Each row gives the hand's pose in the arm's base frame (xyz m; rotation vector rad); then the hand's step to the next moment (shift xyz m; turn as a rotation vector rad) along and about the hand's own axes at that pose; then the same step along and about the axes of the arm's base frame.
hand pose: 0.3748 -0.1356 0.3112 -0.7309 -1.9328 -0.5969
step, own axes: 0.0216 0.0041 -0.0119 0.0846 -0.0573 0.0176
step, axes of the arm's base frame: 0.0021 0.0001 0.0249 -0.0823 -0.0081 0.0626
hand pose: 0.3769 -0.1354 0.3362 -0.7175 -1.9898 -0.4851
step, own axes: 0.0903 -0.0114 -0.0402 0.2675 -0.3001 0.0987
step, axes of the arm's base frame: -0.0172 -0.0063 0.0978 -0.3662 -0.0893 0.1712
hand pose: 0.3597 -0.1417 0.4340 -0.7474 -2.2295 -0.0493
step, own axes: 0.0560 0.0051 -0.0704 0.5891 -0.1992 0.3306
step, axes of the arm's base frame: 0.0195 0.0139 0.0869 -0.6374 0.2147 0.2089
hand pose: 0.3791 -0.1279 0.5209 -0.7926 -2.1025 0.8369
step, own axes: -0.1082 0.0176 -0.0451 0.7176 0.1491 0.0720
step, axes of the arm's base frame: 0.0996 -0.0556 -0.0322 -0.4093 0.5978 0.1320
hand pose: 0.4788 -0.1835 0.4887 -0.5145 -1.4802 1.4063
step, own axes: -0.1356 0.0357 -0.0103 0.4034 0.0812 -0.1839
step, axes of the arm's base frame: 0.0544 -0.0995 -0.0831 -0.0383 0.4473 0.0399
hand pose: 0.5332 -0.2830 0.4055 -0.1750 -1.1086 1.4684
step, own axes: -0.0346 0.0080 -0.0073 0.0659 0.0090 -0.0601
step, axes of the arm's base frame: 0.0085 -0.0237 -0.0261 0.0169 0.0878 -0.0064
